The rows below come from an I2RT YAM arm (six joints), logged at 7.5 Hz.
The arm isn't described. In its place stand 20 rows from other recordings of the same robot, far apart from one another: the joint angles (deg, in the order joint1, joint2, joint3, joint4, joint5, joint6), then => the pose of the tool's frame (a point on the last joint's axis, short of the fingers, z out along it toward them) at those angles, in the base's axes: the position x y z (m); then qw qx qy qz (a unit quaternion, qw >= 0).
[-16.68, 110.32, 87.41, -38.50, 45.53, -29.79] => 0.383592, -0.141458, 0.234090, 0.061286, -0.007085, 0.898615, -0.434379
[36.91, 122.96, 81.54, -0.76, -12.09, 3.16] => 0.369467, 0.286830, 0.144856, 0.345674, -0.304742, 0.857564, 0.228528
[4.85, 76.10, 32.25, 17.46, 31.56, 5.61] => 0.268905, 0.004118, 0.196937, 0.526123, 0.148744, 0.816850, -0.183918
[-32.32, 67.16, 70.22, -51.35, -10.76, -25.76] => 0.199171, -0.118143, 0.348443, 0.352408, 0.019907, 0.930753, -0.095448
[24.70, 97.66, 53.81, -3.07, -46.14, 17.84] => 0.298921, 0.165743, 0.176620, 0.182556, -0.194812, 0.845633, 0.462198
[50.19, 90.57, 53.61, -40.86, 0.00, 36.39] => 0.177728, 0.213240, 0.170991, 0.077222, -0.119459, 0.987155, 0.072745
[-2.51, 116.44, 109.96, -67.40, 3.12, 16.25] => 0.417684, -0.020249, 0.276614, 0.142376, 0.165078, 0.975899, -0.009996
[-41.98, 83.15, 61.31, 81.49, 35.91, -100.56] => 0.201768, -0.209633, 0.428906, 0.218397, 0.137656, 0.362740, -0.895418
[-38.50, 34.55, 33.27, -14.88, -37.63, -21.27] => 0.128571, -0.074496, 0.289292, 0.621465, -0.078190, 0.777237, -0.059756
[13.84, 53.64, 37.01, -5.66, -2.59, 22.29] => 0.210106, 0.053420, 0.271920, 0.523676, 0.048610, 0.828909, 0.190551
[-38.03, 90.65, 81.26, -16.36, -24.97, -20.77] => 0.300876, -0.216245, 0.350538, 0.542205, 0.010415, 0.834752, -0.095369
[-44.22, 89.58, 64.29, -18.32, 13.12, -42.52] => 0.240824, -0.245631, 0.252125, 0.212326, 0.058538, 0.912384, -0.345032
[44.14, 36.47, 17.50, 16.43, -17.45, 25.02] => 0.112233, 0.123790, 0.242738, 0.500341, -0.222024, 0.686909, 0.478038
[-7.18, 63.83, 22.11, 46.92, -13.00, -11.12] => 0.233765, -0.021377, 0.242029, 0.736511, -0.106577, 0.666698, -0.041312
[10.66, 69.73, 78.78, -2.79, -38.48, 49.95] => 0.253686, 0.070292, 0.470050, 0.496014, -0.019247, 0.675981, 0.544656
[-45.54, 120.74, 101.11, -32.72, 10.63, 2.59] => 0.326210, -0.341794, 0.228322, 0.266889, 0.411593, 0.848337, -0.199213
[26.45, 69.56, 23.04, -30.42, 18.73, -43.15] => 0.152163, 0.062933, 0.119462, 0.087541, -0.544258, 0.815510, -0.176249
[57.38, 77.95, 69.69, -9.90, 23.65, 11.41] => 0.183053, 0.259521, 0.362637, 0.567559, -0.198848, 0.776664, 0.187426
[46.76, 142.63, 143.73, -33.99, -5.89, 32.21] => 0.384728, 0.414454, 0.279017, 0.339735, -0.135442, 0.867027, 0.338378
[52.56, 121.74, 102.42, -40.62, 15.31, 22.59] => 0.289665, 0.362857, 0.219818, 0.282149, -0.214126, 0.933565, 0.054764
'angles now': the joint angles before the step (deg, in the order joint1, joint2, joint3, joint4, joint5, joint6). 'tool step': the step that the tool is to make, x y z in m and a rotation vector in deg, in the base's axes. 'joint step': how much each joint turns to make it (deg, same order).
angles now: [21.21, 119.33, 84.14, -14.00, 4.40, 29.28]
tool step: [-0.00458, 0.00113, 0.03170, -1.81, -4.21, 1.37]
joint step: [0.48, -3.76, 0.83, -1.07, 1.77, -2.85]
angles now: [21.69, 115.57, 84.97, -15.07, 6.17, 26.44]
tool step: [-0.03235, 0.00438, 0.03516, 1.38, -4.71, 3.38]
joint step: [2.12, -8.96, -5.81, 1.86, -0.54, -1.27]
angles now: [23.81, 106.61, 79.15, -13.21, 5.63, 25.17]
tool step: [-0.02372, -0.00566, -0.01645, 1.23, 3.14, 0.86]
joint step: [0.46, -3.61, -7.64, 1.54, -1.90, 1.53]
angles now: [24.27, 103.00, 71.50, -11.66, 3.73, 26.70]
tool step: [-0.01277, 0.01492, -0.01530, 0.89, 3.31, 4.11]
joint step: [2.49, 0.48, -2.20, 0.06, -2.71, 0.46]
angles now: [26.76, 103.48, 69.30, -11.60, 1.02, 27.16]
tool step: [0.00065, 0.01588, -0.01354, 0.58, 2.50, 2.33]
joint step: [1.84, 3.04, 1.25, -0.15, -1.56, 0.79]
